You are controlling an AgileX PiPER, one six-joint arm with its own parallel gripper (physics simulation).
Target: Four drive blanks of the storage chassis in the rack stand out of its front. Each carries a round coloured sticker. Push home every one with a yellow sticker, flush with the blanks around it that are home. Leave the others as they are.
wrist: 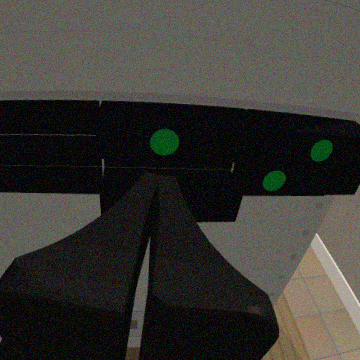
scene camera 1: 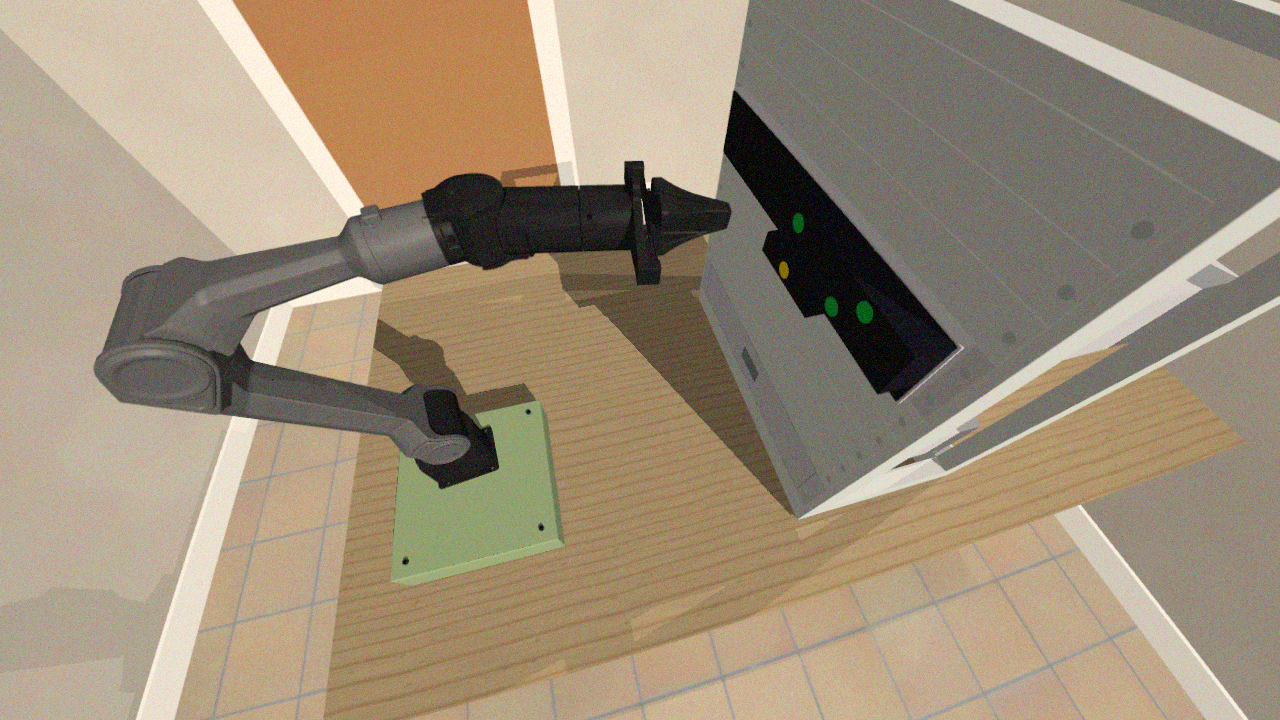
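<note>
The dark chassis front (scene camera 1: 754, 143) (wrist: 45, 150) sits in the grey rack. A yellow sticker (scene camera 1: 783, 269) is on a blank (wrist: 217, 209) that stands out at the lower edge; in the wrist view the sticker does not show, and the fingers cover part of that blank. One green sticker (scene camera 1: 798, 222) (wrist: 164, 142) is above it. Two more green stickers, one lower (scene camera 1: 830, 306) (wrist: 274, 180) and one upper (scene camera 1: 863, 311) (wrist: 321, 150), are to the right in the wrist view. My gripper (scene camera 1: 728, 214) (wrist: 155, 194) is shut and empty, its tips in front of the chassis; contact cannot be told.
The grey rack panel (scene camera 1: 1002, 179) (wrist: 180, 45) rises above the chassis front, and a lower grey panel (scene camera 1: 742, 259) (wrist: 45, 220) lies below it. The arm stands on a green base plate (scene camera 1: 483, 528) on the wooden table top (scene camera 1: 644, 501). An orange door (scene camera 1: 393, 80) is behind the arm.
</note>
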